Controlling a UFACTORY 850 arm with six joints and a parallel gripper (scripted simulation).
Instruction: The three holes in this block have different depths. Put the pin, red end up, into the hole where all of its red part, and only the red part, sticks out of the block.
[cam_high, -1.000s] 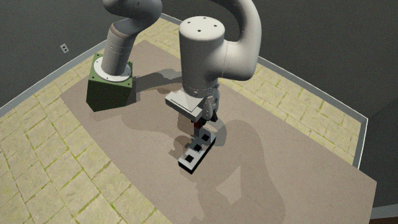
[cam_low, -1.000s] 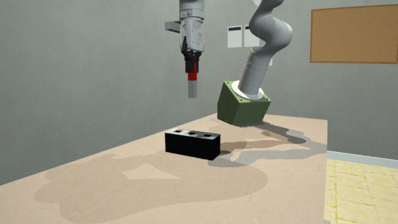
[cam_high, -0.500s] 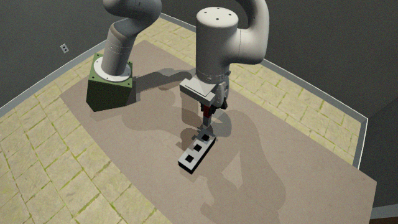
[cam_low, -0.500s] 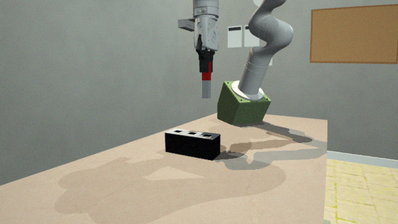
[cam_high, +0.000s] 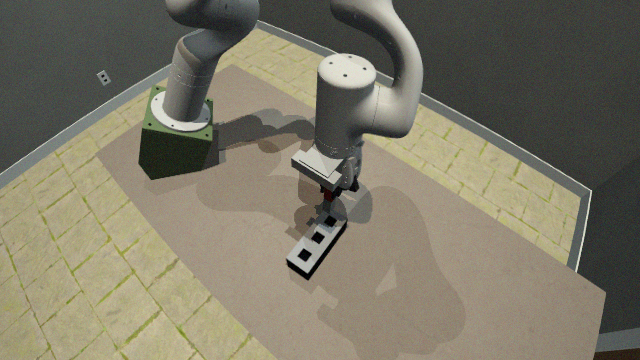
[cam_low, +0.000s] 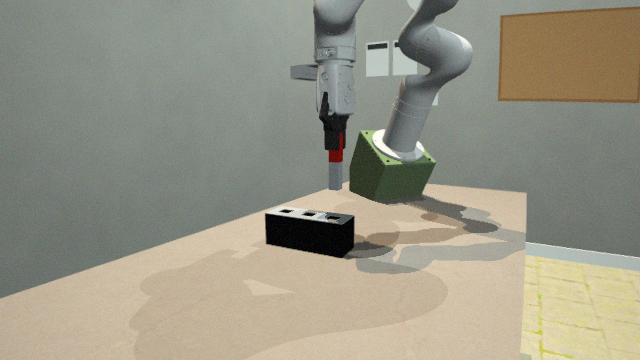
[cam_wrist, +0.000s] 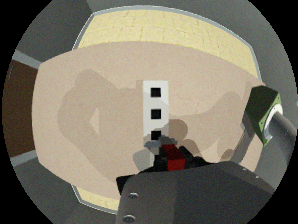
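Now: hand 20 cm above the black block, 6 cm to the left of it and 2 cm short of it. The rest, counted from my hand: pin: 2 cm below.
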